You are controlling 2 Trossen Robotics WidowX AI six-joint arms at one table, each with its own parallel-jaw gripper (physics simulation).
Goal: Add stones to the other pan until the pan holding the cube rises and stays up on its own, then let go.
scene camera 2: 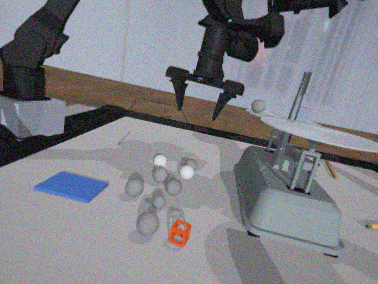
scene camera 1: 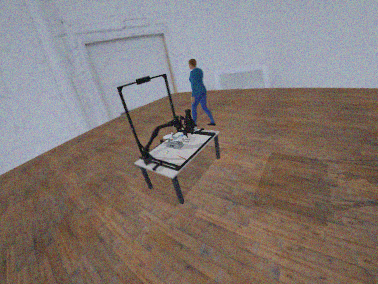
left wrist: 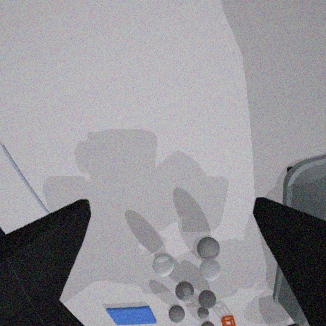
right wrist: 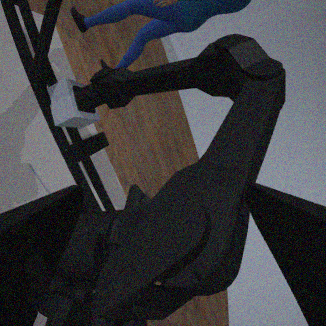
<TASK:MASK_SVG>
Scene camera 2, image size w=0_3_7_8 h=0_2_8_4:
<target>my left gripper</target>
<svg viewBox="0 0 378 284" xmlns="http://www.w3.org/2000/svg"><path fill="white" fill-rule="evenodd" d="M201 48L198 51L197 56L199 58L193 74L189 73L188 70L169 66L165 76L170 77L169 81L173 83L178 111L181 111L185 90L188 86L185 83L186 80L224 89L224 93L219 95L213 113L212 121L215 121L231 98L236 98L236 95L243 96L245 87L242 83L226 79L223 82L224 72L222 65L224 53L209 48Z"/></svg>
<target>blue flat pad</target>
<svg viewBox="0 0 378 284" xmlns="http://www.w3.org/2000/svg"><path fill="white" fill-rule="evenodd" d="M34 190L89 203L109 183L62 171L34 186Z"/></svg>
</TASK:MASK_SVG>
